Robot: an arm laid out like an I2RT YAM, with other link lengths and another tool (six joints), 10 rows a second.
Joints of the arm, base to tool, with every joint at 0 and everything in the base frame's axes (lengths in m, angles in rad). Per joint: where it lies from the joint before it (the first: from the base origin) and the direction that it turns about. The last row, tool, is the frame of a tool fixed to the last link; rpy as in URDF.
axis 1: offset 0 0 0.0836 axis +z
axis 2: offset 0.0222 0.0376 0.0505 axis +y
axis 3: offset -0.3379 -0.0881 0 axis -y
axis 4: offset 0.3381 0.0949 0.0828 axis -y
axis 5: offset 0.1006 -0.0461 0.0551 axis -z
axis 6: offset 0.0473 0 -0.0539 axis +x
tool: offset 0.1 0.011 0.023 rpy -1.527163 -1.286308 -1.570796
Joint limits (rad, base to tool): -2.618..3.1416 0..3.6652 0..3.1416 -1.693..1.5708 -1.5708..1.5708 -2.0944..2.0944
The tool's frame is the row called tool.
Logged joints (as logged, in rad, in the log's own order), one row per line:
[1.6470, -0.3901, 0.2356, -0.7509, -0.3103, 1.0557]
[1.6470, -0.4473, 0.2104, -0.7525, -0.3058, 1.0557]
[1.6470, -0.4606, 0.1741, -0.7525, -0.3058, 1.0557]
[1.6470, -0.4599, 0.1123, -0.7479, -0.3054, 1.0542]
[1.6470, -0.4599, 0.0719, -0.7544, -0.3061, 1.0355]
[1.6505, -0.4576, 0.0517, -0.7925, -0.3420, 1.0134]
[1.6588, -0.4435, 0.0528, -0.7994, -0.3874, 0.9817]
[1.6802, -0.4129, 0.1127, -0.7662, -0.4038, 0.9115]
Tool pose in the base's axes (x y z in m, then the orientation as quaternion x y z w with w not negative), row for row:
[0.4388, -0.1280, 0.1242, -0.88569, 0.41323, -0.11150, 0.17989]
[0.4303, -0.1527, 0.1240, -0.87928, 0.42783, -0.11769, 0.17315]
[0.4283, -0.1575, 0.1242, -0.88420, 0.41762, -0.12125, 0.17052]
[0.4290, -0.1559, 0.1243, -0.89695, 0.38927, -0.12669, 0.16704]
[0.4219, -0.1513, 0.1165, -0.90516, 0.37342, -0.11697, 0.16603]
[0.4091, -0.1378, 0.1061, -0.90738, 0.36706, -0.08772, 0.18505]
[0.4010, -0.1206, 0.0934, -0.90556, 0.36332, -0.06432, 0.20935]
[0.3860, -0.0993, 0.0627, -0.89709, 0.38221, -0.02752, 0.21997]
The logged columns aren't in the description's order. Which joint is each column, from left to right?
Columns, left to right: axis 2, axis 1, axis 6, axis 4, axis 5, axis 3.
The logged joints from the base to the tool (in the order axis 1, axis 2, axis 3, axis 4, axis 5, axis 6), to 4 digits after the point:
[-0.3901, 1.6470, 1.0557, -0.7509, -0.3103, 0.2356]
[-0.4473, 1.6470, 1.0557, -0.7525, -0.3058, 0.2104]
[-0.4606, 1.6470, 1.0557, -0.7525, -0.3058, 0.1741]
[-0.4599, 1.6470, 1.0542, -0.7479, -0.3054, 0.1123]
[-0.4599, 1.6470, 1.0355, -0.7544, -0.3061, 0.0719]
[-0.4576, 1.6505, 1.0134, -0.7925, -0.3420, 0.0517]
[-0.4435, 1.6588, 0.9817, -0.7994, -0.3874, 0.0528]
[-0.4129, 1.6802, 0.9115, -0.7662, -0.4038, 0.1127]

